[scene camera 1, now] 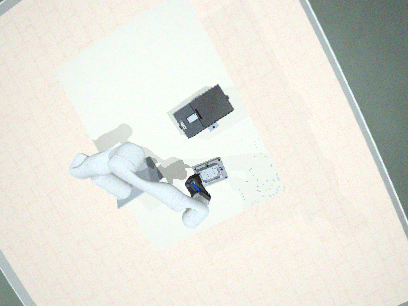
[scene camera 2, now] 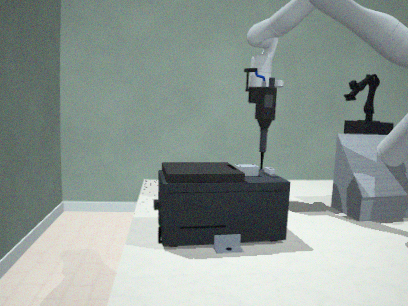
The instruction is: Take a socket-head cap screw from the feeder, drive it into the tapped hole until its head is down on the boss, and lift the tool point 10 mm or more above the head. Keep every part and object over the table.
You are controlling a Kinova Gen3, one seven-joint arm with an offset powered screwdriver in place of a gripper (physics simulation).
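Observation:
My gripper, a black powered screwdriver (scene camera 1: 198,187) (scene camera 2: 262,161), points straight down with its thin bit. In scene camera 1 it is over the near left edge of the grey fixture plate (scene camera 1: 210,173), which has a raised middle. In scene camera 2 the bit's lower end passes behind the feeder's top, so its tip and any screw on it are hidden. The black box-shaped feeder (scene camera 1: 214,104) (scene camera 2: 222,212) stands apart from the plate, with small white parts on its top. No screw can be made out, and the tapped hole and boss are too small to tell.
A small grey bracket (scene camera 1: 213,127) (scene camera 2: 227,242) sits at the feeder's side. The white arm (scene camera 1: 160,194) (scene camera 2: 287,22) reaches over the white table (scene camera 1: 125,65) (scene camera 2: 350,265). A grey wedge-shaped stand (scene camera 2: 350,165) bears a small black arm (scene camera 2: 370,97). Dark specks dot the table beyond the plate.

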